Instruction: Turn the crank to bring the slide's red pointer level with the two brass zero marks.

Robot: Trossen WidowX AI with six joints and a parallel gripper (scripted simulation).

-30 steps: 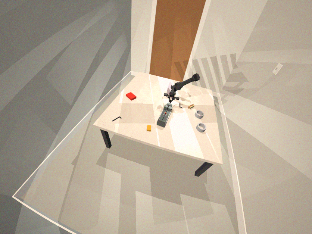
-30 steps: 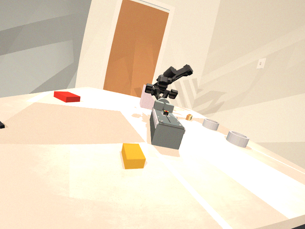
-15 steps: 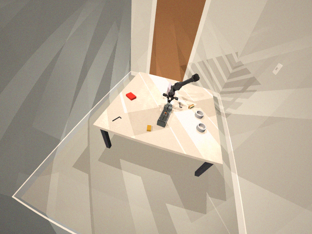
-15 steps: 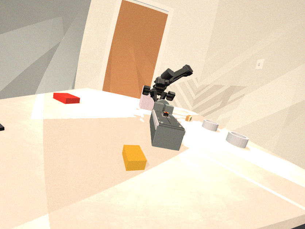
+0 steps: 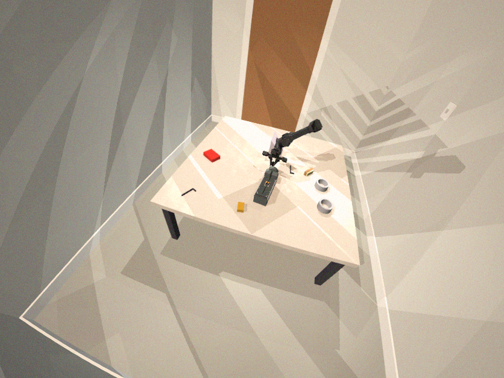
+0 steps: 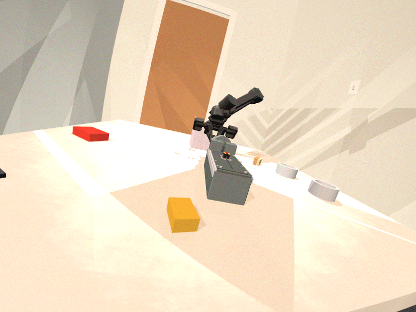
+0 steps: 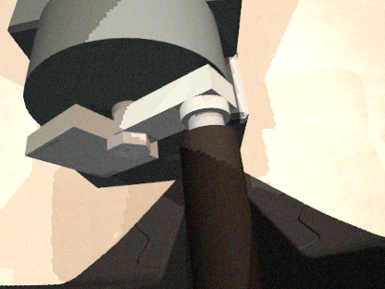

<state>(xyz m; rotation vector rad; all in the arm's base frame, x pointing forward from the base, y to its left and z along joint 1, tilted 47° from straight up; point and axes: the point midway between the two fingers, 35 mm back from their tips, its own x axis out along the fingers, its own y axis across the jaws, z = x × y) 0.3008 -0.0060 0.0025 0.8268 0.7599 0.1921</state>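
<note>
Right now the dark brown crank handle is 20 mm behind my gripper tip and 20 mm above it. Also, from my gripper tip: red pointer: 170 mm ahead; then yellow block: 370 mm ahead, 120 mm to the right, 70 mm below; then tan block: 140 mm behind, 310 mm to the left, 60 mm below.
</note>
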